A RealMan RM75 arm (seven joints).
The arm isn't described. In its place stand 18 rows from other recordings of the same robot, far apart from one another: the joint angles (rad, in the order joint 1, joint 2, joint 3, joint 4, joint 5, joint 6, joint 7), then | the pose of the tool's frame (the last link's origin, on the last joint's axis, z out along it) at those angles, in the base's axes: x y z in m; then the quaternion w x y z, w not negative.
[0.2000 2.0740 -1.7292 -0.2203 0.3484 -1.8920 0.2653] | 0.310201, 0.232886, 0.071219, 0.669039, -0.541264, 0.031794, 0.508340
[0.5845 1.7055 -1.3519 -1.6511 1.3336 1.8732 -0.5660] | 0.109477, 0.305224, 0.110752, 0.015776, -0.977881, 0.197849, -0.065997
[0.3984 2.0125 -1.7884 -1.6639 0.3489 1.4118 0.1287] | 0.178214, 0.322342, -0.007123, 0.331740, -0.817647, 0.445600, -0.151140
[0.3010 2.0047 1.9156 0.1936 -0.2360 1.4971 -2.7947] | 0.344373, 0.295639, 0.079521, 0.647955, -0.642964, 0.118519, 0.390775
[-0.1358 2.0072 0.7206 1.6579 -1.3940 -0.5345 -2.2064] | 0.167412, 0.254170, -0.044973, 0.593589, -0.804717, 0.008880, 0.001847
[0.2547 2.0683 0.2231 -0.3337 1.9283 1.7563 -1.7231] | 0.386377, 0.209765, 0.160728, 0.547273, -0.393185, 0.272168, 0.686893
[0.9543 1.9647 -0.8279 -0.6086 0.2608 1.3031 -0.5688] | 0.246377, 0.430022, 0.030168, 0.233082, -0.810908, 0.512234, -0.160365
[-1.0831 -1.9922 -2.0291 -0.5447 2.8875 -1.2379 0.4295] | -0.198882, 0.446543, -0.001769, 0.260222, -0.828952, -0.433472, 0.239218
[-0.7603 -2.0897 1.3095 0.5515 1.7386 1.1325 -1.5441] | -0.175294, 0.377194, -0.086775, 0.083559, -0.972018, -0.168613, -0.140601
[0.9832 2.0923 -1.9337 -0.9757 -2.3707 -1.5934 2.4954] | 0.124324, 0.313512, -0.103565, 0.039175, 0.923561, -0.096851, 0.368945
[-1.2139 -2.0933 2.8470 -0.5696 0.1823 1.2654 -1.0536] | -0.195234, 0.436409, -0.017362, 0.161415, -0.985590, -0.003521, 0.050449
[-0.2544 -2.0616 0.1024 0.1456 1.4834 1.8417 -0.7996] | -0.336553, 0.233475, 0.060581, 0.495424, -0.646152, -0.202512, -0.544088
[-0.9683 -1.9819 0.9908 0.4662 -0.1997 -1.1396 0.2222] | -0.267767, 0.424602, 0.002289, 0.291897, -0.727099, -0.589566, 0.196304
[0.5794 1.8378 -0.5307 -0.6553 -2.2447 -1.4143 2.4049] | 0.327957, 0.372249, 0.115089, 0.207601, -0.711018, 0.642261, 0.197120
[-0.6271 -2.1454 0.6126 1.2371 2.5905 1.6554 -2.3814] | -0.244795, 0.357612, 0.067981, 0.197880, -0.835249, -0.511477, -0.039921
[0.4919 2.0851 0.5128 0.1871 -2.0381 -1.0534 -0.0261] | 0.312591, 0.337905, -0.050187, 0.575839, -0.762010, 0.189906, 0.227347
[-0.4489 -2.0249 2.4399 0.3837 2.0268 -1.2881 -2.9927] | -0.279777, 0.347579, 0.005432, 0.664486, -0.652505, -0.128771, -0.340754
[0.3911 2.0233 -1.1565 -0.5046 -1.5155 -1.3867 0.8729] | 0.285184, 0.299069, -0.032756, 0.186307, -0.950980, 0.066006, 0.237845
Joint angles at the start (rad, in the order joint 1, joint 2, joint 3, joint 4, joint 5, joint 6, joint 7):
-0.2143 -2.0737 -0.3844 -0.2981 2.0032 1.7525 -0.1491
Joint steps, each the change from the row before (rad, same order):
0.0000 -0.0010 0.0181 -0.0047 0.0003 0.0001 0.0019
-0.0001 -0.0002 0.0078 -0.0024 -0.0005 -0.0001 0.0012
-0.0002 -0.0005 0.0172 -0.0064 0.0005 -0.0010 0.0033
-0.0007 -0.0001 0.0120 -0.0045 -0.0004 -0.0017 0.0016
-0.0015 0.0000 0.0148 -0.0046 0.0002 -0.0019 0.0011
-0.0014 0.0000 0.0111 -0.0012 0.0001 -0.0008 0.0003
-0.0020 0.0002 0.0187 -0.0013 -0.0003 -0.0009 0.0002
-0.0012 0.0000 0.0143 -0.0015 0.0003 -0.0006 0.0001
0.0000 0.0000 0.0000 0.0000 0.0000 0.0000 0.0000
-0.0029 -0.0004 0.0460 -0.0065 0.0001 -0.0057 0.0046
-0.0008 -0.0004 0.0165 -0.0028 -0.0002 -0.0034 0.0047
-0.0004 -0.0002 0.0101 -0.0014 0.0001 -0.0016 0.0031
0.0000 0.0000 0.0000 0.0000 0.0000 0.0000 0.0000
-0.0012 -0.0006 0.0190 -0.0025 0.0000 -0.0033 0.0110
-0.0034 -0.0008 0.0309 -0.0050 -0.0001 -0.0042 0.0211
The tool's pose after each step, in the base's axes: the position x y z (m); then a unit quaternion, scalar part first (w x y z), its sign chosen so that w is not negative. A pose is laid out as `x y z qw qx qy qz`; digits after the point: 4 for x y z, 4 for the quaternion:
-0.2927 0.2274 -0.0102 0.5796 -0.6380 -0.1430 -0.4864
-0.2918 0.2270 -0.0115 0.5767 -0.6400 -0.1432 -0.4871
-0.2894 0.2258 -0.0147 0.5697 -0.6448 -0.1437 -0.4889
-0.2879 0.2252 -0.0169 0.5647 -0.6482 -0.1444 -0.4900
-0.2860 0.2246 -0.0195 0.5581 -0.6526 -0.1450 -0.4915
-0.2849 0.2241 -0.0212 0.5533 -0.6563 -0.1449 -0.4921
-0.2833 0.2231 -0.0239 0.5456 -0.6622 -0.1447 -0.4928
-0.2819 0.2222 -0.0260 0.5394 -0.6667 -0.1447 -0.4936
-0.2819 0.2222 -0.0260 0.5394 -0.6667 -0.1447 -0.4936
-0.2780 0.2189 -0.0334 0.5204 -0.6813 -0.1452 -0.4938
-0.2766 0.2176 -0.0363 0.5143 -0.6868 -0.1449 -0.4927
-0.2758 0.2167 -0.0380 0.5106 -0.6901 -0.1445 -0.4920
-0.2758 0.2167 -0.0380 0.5106 -0.6901 -0.1445 -0.4920
-0.2743 0.2152 -0.0412 0.5049 -0.6968 -0.1417 -0.4894
-0.2713 0.2128 -0.0462 0.4957 -0.7074 -0.1353 -0.4853

